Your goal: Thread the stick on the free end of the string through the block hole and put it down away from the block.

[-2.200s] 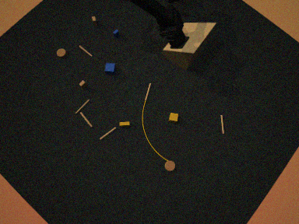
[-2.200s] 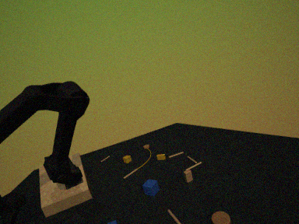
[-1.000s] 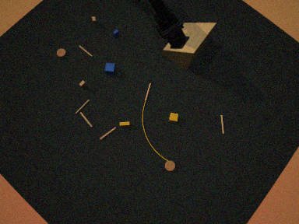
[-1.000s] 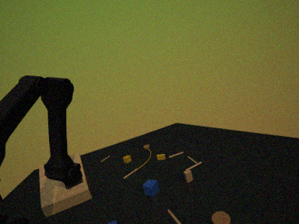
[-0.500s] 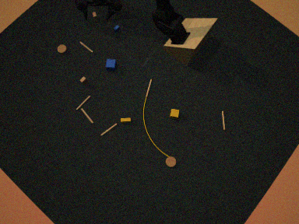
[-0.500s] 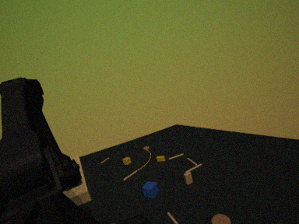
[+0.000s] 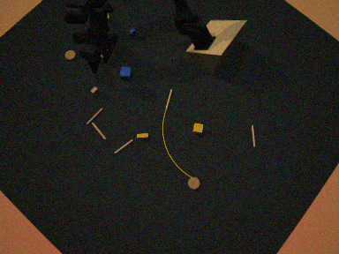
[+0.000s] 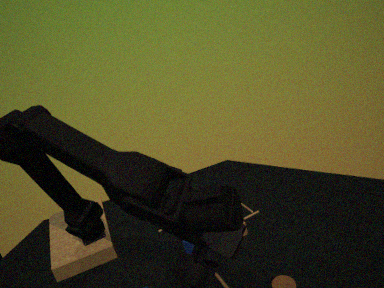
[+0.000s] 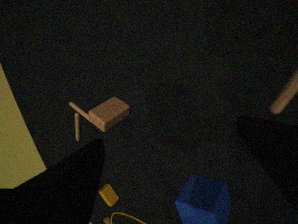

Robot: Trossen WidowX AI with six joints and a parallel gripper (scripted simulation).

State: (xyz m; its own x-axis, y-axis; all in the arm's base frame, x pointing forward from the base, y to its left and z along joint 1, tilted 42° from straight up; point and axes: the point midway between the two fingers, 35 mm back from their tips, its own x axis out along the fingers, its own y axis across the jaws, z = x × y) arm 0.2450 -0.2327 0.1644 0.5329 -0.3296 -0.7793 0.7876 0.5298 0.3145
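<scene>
The blue cube is 40 mm behind my gripper tip, 80 mm to the left of it and 20 mm below it.
</scene>
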